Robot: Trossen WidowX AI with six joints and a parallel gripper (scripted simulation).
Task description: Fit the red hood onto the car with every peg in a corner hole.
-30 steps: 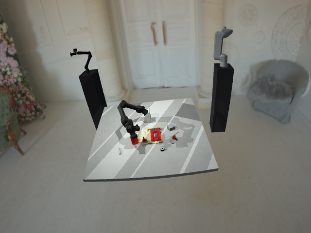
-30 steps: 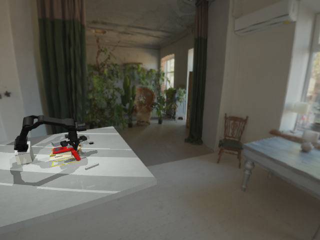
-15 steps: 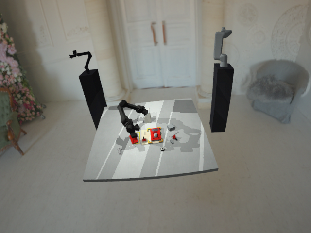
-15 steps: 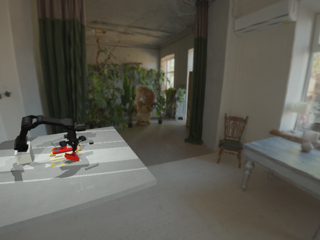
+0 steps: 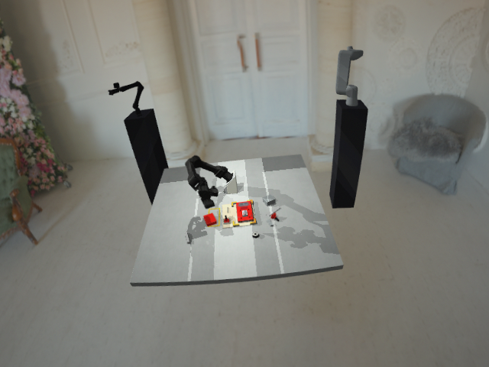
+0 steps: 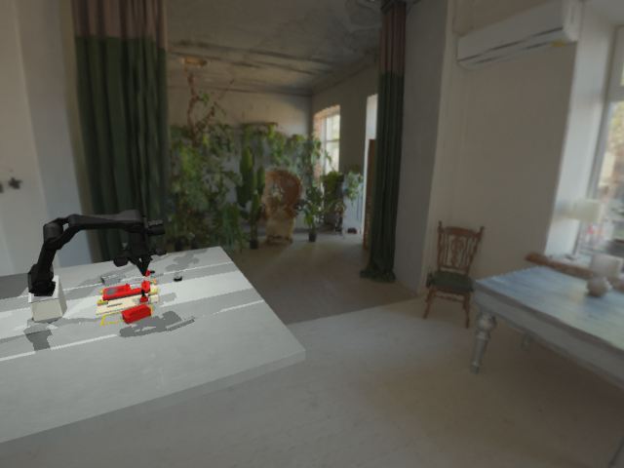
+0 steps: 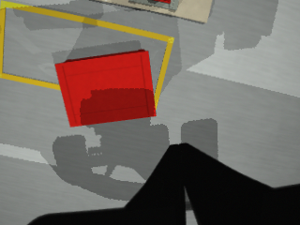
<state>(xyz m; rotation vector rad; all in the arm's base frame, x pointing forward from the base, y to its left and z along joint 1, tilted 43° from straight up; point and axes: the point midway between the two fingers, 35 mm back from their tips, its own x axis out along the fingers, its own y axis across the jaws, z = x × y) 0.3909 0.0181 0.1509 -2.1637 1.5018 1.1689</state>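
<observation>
Now: the red hood 5 cm behind my gripper tip, 2 cm to the right of it and 15 cm below it. Round my gripper tip: black wheel (9 cm ahead, 31 cm to the left, 15 cm below); then grey bar (12 cm ahead, 15 cm to the right, 15 cm below).
</observation>
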